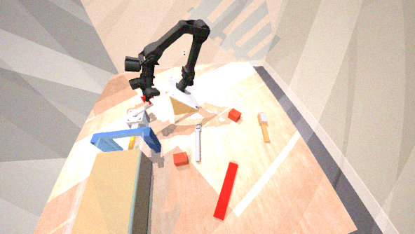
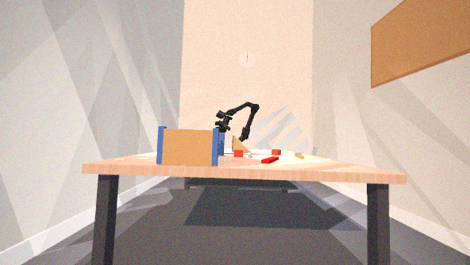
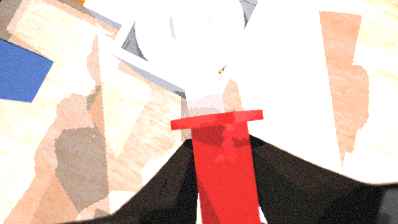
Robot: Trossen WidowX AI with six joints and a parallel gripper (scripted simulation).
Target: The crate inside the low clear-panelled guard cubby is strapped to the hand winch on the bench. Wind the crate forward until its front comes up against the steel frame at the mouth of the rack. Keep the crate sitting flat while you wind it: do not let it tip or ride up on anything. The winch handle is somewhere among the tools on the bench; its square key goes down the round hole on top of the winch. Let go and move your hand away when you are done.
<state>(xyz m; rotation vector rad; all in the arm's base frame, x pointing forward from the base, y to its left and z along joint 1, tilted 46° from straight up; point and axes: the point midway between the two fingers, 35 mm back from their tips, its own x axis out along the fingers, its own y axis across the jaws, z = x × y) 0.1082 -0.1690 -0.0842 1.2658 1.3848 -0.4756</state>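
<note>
Now: gripper tip 10 mm short of the grey crank arm, 20 mm to the left of it and 30 mm above it. Round my gripper tip: blue steel frame 210 mm ahead, 80 mm to the right, 30 mm below; grey winch 30 mm ahead, 80 mm to the right, 100 mm below; red grip 10 mm behind, 10 mm to the left.
</note>
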